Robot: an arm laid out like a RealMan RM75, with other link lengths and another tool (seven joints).
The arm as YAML. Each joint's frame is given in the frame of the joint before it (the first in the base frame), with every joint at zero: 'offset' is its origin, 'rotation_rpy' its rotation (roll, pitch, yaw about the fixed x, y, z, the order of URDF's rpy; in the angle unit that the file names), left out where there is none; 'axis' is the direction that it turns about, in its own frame. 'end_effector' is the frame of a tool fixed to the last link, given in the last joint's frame.
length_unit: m
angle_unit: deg
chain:
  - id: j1
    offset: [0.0, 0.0, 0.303]
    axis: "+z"
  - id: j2
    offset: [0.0, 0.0, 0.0]
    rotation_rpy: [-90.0, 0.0, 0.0]
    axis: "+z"
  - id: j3
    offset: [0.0, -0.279, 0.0]
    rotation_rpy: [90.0, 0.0, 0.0]
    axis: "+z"
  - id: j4
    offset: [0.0, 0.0, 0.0]
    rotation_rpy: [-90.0, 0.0, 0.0]
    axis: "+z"
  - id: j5
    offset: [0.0, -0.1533, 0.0]
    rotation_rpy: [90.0, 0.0, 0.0]
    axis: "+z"
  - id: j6
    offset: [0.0, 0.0, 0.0]
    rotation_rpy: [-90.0, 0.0, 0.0]
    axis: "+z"
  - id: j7
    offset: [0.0, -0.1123, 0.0]
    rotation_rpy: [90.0, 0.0, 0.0]
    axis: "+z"
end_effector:
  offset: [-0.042, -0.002, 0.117]
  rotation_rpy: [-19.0, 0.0, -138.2]
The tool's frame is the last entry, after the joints.
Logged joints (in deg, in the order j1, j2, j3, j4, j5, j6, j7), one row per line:
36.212 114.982 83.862 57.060 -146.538 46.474 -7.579
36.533 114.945 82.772 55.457 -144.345 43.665 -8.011
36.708 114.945 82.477 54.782 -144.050 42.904 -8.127
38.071 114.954 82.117 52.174 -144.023 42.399 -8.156
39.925 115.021 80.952 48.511 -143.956 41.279 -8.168
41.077 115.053 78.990 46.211 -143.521 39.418 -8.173
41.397 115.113 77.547 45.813 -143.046 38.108 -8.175
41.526 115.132 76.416 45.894 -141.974 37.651 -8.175
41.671 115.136 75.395 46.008 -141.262 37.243 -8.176
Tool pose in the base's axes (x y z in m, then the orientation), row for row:
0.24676 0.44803 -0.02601 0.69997 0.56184 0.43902 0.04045
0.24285 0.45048 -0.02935 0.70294 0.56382 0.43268 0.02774
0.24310 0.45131 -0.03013 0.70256 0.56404 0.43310 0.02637
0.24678 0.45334 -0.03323 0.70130 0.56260 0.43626 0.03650
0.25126 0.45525 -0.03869 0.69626 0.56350 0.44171 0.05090
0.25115 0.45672 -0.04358 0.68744 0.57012 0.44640 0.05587
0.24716 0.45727 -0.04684 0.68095 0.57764 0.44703 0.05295
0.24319 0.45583 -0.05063 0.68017 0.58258 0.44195 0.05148
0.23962 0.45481 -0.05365 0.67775 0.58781 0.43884 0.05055
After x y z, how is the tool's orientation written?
As a quaternion, x y z w.
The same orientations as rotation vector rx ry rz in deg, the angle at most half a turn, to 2 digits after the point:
122.85 98.61 77.05
124.34 99.73 76.54
124.38 99.86 76.68
123.38 98.98 76.75
121.42 98.27 77.03
119.52 99.12 77.61
118.60 100.61 77.86
118.57 101.56 77.04
118.22 102.53 76.55

